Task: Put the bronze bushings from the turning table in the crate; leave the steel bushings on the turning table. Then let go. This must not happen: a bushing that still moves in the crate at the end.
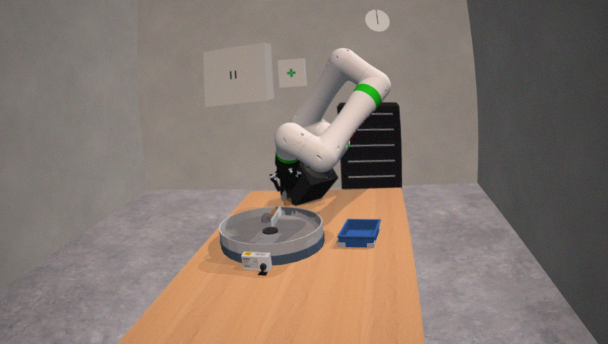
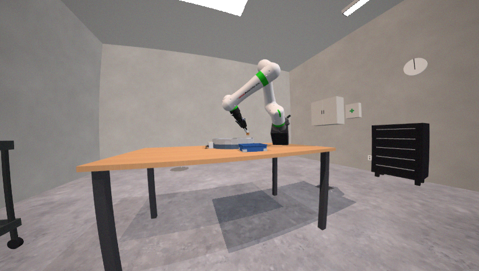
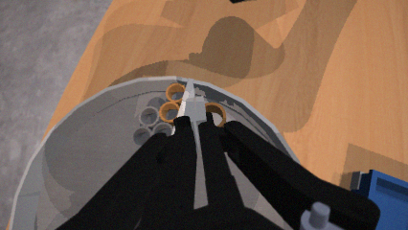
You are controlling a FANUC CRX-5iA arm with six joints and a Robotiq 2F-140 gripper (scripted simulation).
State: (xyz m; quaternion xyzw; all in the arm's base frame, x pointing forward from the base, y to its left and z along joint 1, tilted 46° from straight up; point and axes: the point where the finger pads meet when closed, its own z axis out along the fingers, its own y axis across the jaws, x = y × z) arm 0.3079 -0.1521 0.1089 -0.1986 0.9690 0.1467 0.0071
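The blue crate is 32 cm to the left of my hand, 15 cm below it and 6 cm ahead of it. From my hand the other things lie so: round grey turning table 13 cm ahead, 12 cm below, 3 cm to the right.
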